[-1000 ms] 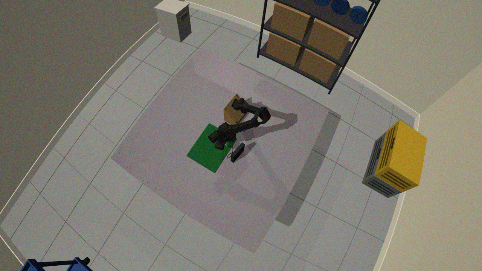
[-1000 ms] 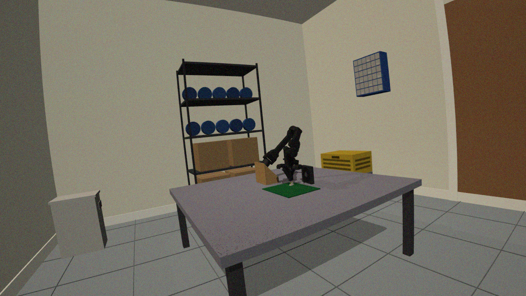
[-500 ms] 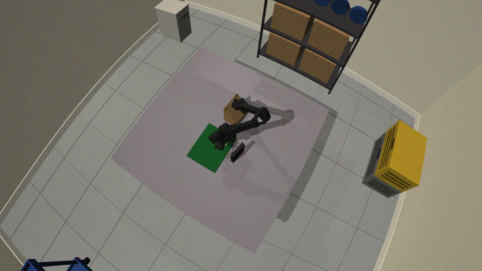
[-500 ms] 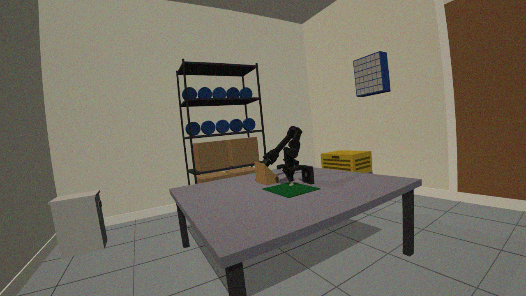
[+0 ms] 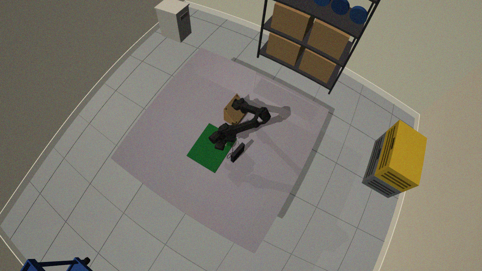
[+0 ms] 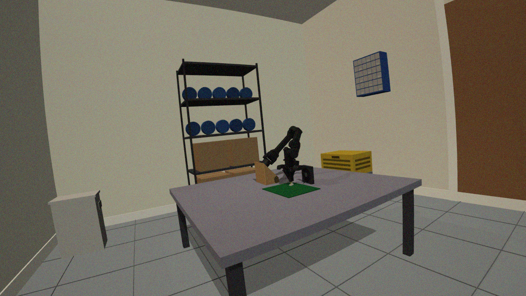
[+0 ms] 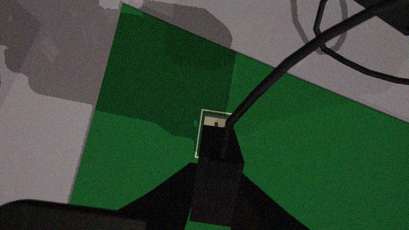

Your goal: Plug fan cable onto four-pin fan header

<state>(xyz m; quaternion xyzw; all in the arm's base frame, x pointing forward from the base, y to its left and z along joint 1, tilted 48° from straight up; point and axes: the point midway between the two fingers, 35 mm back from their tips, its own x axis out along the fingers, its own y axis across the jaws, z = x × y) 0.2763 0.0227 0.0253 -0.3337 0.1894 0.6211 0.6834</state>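
Right now the pale fan header is 1 cm to the left of my gripper tip and 4 cm below it. Round my gripper tip: black cable: 3 cm to the left, 2 cm above; then black fan: 3 cm ahead, 12 cm to the left, 2 cm above; then green board: 6 cm ahead, 6 cm to the right, 5 cm below.
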